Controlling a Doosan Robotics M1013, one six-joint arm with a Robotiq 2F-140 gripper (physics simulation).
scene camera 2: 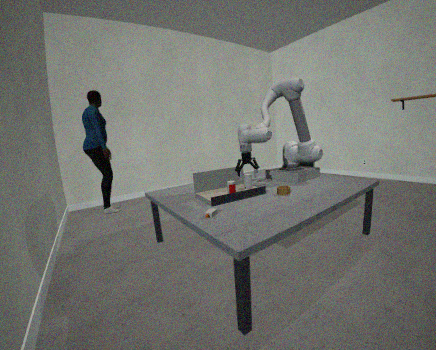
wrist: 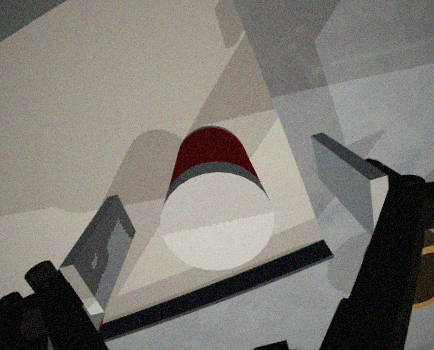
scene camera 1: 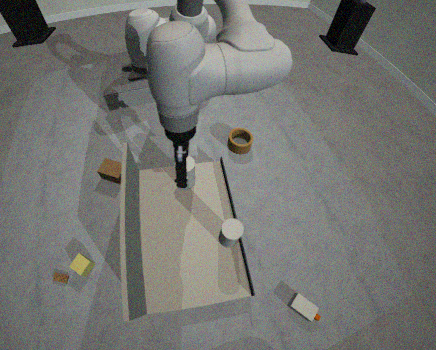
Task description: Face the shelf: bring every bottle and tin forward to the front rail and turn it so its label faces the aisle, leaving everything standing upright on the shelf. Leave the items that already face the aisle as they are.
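Places are measured from the arm's base along level axes (x up, y left, z back), in metres.
Pixels of known places: gripper, fingertip midpoint: (scene camera 2: 248,179) (wrist: 218,186); arm's base, link origin: (scene camera 2: 291,169).
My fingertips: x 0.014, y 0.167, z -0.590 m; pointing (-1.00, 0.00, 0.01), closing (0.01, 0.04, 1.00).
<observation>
Ahead of a thing's pixels: the offset from my fingertips to its top centre. "*": to the spot under its first point.
A white-topped cylinder {dx +0.039, dy +0.004, dz -0.004 m} (scene camera 1: 190,166) (scene camera 2: 247,181) (wrist: 217,220) stands upright at the shelf's arm-side end, a little behind the dark front rail {dx -0.044, dy +0.149, dz -0.152 m} (scene camera 1: 247,270) (scene camera 2: 240,195) (wrist: 215,289). In the wrist view its red label shows on the side away from the rail. My gripper (scene camera 1: 182,185) (scene camera 2: 247,172) (wrist: 218,186) is open and points down over it, one finger on each side, with the tips near its top; none of the fingers visibly touches it. A second white-topped cylinder {dx +0.029, dy +0.120, dz -0.206 m} (scene camera 1: 232,230) (scene camera 2: 232,187) stands upright against the rail, its red label facing the aisle in scene camera 2.
The shelf (scene camera 1: 165,260) has a tall back panel {* dx +0.014, dy -0.138, dz -0.219 m} (scene camera 1: 133,240) (scene camera 2: 215,180). Outside it lie a tan ring {dx -0.055, dy +0.217, dz +0.174 m} (scene camera 1: 240,148) (scene camera 2: 283,190), a brown box {dx -0.055, dy -0.261, dz +0.056 m} (scene camera 1: 110,170), a yellow block {dx -0.067, dy -0.326, dz -0.267 m} (scene camera 1: 81,264), a small brown piece {dx -0.097, dy -0.402, dz -0.305 m} (scene camera 1: 61,277) and a white orange-capped item {dx -0.077, dy +0.330, dz -0.446 m} (scene camera 1: 304,306) (scene camera 2: 212,212). A person (scene camera 2: 95,130) stands beyond the table.
</observation>
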